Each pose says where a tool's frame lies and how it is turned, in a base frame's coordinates. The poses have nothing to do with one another.
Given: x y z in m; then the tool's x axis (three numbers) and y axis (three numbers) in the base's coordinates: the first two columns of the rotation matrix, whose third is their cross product.
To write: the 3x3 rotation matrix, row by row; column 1 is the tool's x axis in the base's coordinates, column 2 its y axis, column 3 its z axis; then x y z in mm. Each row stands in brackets. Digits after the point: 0 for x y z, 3 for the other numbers.
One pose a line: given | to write
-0.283, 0.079, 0.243, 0.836, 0.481, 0.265, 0.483, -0.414, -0.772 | [[0.836, 0.483, -0.262], [0.481, -0.414, 0.773], [0.265, -0.772, -0.578]], [-283, 79, 243]
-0.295, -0.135, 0.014, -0.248, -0.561, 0.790, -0.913, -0.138, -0.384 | [[-0.248, -0.913, 0.324], [-0.561, -0.138, -0.817], [0.790, -0.384, -0.478]], [-295, -135, 14]
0.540, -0.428, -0.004, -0.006, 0.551, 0.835, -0.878, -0.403, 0.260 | [[-0.006, -0.878, 0.480], [0.551, -0.403, -0.732], [0.835, 0.260, 0.486]], [540, -428, -4]
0.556, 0.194, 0.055, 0.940, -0.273, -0.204, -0.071, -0.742, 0.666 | [[0.940, -0.071, -0.333], [-0.273, -0.742, -0.612], [-0.204, 0.666, -0.717]], [556, 194, 55]
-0.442, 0.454, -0.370, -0.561, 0.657, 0.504, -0.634, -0.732, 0.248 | [[-0.561, -0.634, 0.532], [0.657, -0.732, -0.180], [0.504, 0.248, 0.827]], [-442, 454, -370]
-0.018, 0.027, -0.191, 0.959, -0.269, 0.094, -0.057, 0.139, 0.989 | [[0.959, -0.057, -0.279], [-0.269, 0.139, -0.954], [0.094, 0.989, 0.118]], [-18, 27, -191]
